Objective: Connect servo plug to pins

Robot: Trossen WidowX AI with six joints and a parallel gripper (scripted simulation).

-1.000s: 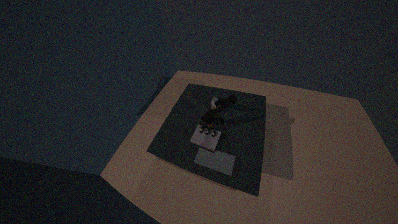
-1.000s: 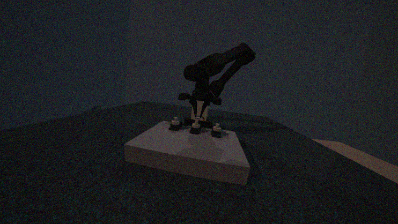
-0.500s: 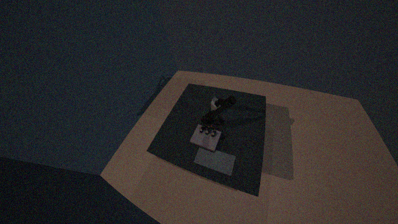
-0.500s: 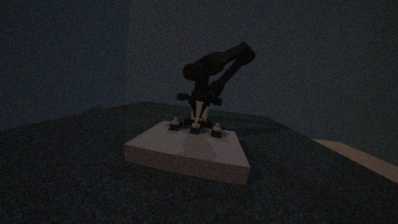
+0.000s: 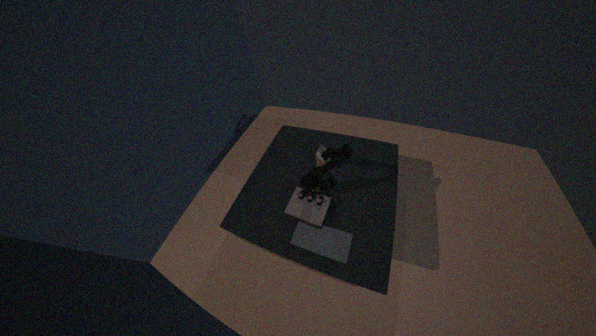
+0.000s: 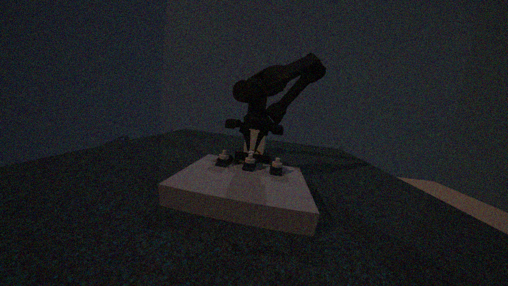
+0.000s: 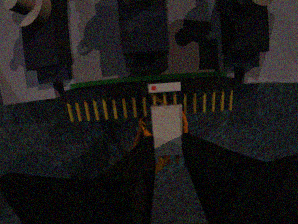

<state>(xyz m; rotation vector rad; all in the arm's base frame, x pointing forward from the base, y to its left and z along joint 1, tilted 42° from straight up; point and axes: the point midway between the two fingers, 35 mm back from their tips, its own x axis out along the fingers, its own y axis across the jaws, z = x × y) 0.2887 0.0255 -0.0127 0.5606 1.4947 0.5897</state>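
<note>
Right now the coloured band is 40 mm ahead of my gripper tip. From my gripper tip the other things lie so: printed holder (200 mm ahead, 50 mm below, 10 mm to the left); red dot (40 mm ahead, 10 mm to the left).
</note>
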